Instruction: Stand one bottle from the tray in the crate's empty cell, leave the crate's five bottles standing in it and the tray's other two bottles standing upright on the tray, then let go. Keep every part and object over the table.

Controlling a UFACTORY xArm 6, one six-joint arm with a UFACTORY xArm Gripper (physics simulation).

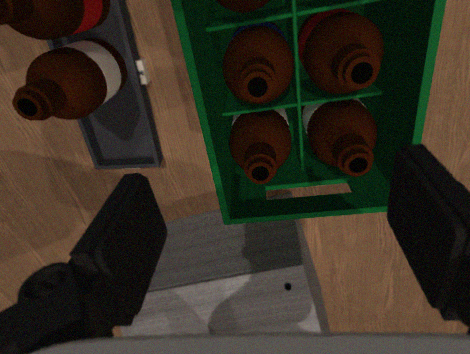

Labels:
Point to a red-labelled bottle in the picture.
341, 53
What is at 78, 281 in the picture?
My gripper.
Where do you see a white-labelled bottle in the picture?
At 70, 82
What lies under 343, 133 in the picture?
A white-labelled bottle.

